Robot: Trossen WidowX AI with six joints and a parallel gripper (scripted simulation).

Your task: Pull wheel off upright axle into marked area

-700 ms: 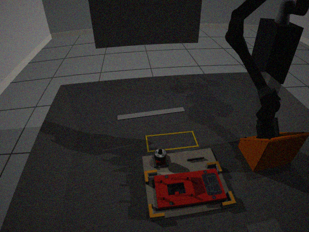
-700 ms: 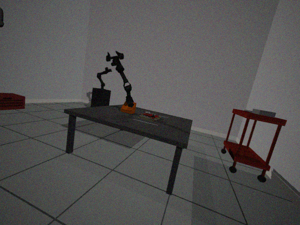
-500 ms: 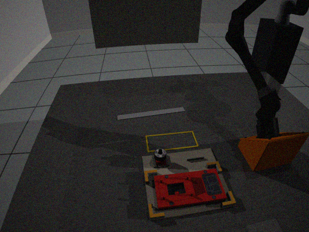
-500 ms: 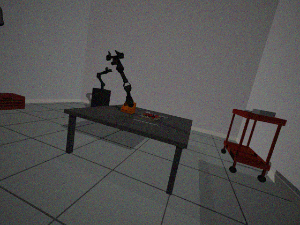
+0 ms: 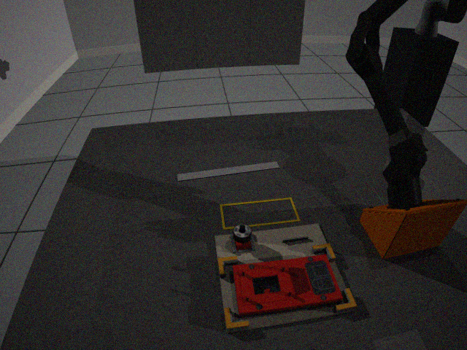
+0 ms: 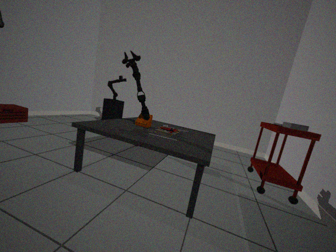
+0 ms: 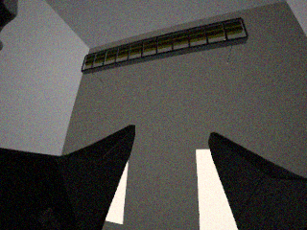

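Right now my gripper tip is 460 mm short of the grey wheel, 380 mm to the right of it and 710 mm above it. Also, from my gripper tip: black upright axle 470 mm ahead, 380 mm to the left, 720 mm below.
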